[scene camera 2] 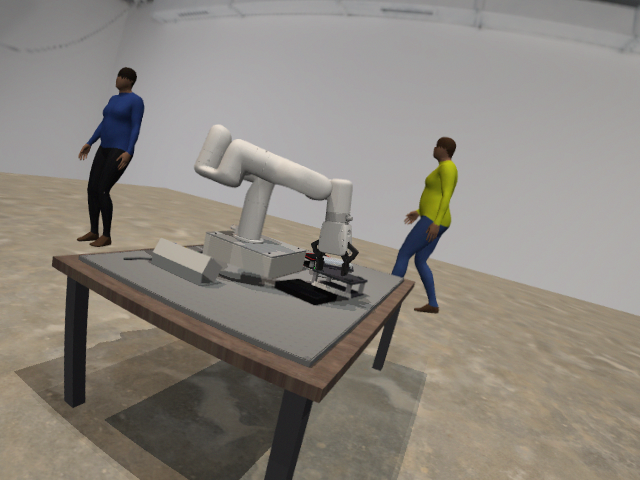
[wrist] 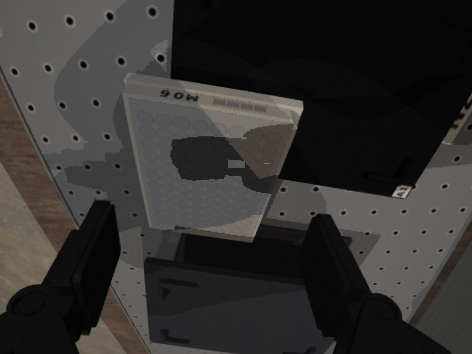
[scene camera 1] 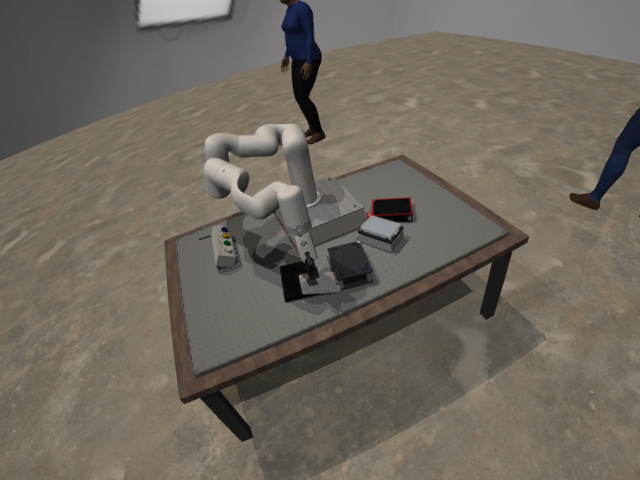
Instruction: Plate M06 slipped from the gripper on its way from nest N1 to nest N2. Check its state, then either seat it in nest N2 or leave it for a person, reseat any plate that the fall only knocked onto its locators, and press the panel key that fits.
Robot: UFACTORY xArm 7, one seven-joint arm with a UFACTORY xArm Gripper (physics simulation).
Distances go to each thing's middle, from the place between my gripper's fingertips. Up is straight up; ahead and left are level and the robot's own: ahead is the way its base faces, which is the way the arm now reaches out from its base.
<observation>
The M06 well plate (scene camera 1: 327, 282) lies 1 cm ahead of my hand, 1 cm to the left of it and 6 cm below it. The rest, counted from my hand: black station (scene camera 2: 298, 288): 7 cm behind, 4 cm to the right, 7 cm below.
</observation>
